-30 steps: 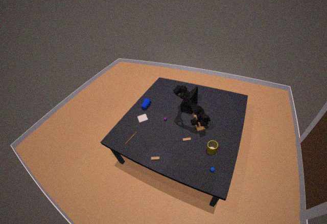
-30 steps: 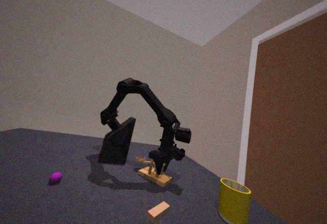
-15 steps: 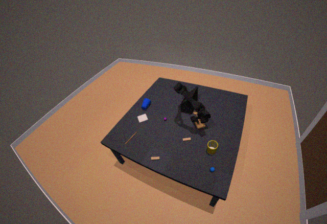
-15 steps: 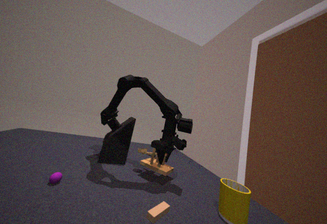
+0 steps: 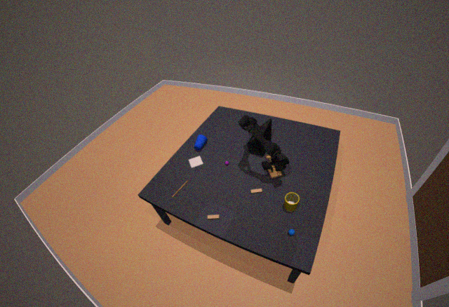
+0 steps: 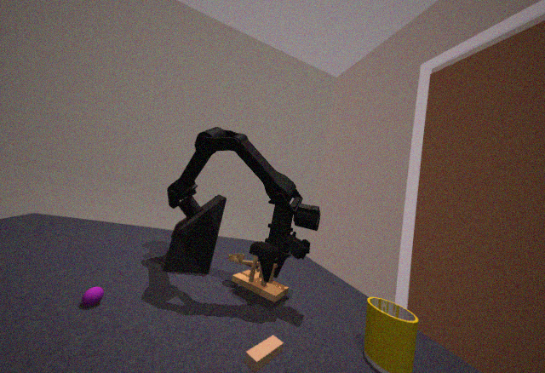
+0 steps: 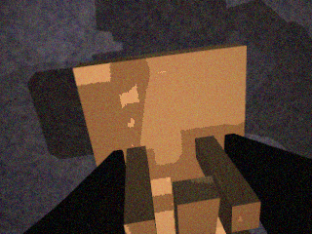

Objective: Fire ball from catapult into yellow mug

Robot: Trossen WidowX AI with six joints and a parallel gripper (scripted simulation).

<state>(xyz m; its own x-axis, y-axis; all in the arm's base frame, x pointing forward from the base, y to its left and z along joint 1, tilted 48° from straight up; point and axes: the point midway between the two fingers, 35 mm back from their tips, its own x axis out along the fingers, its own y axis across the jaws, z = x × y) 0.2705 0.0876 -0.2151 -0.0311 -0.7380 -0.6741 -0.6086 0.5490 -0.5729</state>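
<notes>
My gripper tip is now 2 cm short of the purple ball, 38 cm to the left of it and 4 cm above it. From my gripper tip the other things lie so: blue ball (41 cm ahead, 23 cm to the left, 4 cm below); then yellow mug (22 cm ahead, 18 cm to the left, 3 cm below); then catapult (6 cm behind, 4 cm to the right, 2 cm above).
</notes>
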